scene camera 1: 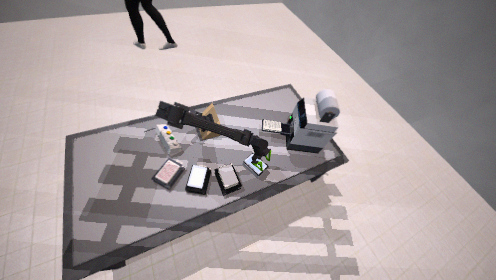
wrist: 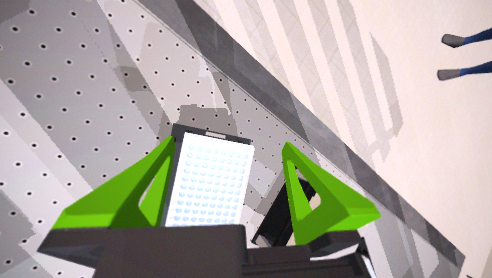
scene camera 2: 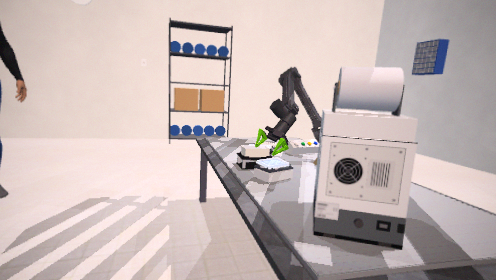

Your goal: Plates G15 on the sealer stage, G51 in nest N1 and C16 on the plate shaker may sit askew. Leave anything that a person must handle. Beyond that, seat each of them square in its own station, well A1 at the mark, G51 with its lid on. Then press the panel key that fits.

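My gripper (scene camera 1: 263,161) (scene camera 2: 265,150) (wrist: 232,144) is open and empty, above a clear bluish well plate (scene camera 1: 256,165) (scene camera 2: 273,163) (wrist: 212,180) on a low white station (scene camera 2: 282,175). In the wrist view the plate shows between the fingers, nearer the left one; its near end is hidden. A beige plate (scene camera 1: 228,175) (scene camera 2: 255,150) sits on a black station beside it. A white-topped plate (scene camera 1: 199,176) and a pinkish plate (scene camera 1: 169,171) sit farther left. A pale plate (scene camera 1: 271,125) lies on the sealer stage. The key panel (scene camera 1: 168,140) (scene camera 2: 303,145) has coloured keys. Labels and A1 marks are unreadable.
The tall sealer (scene camera 1: 314,131) (scene camera 2: 365,170) with its roll stands at the table's right end in scene camera 1. A wooden frame (scene camera 1: 212,134) stands behind the arm. A person (scene camera 1: 152,22) (scene camera 2: 6,55) stands beyond the table. A shelf unit (scene camera 2: 170,80) stands at the wall.
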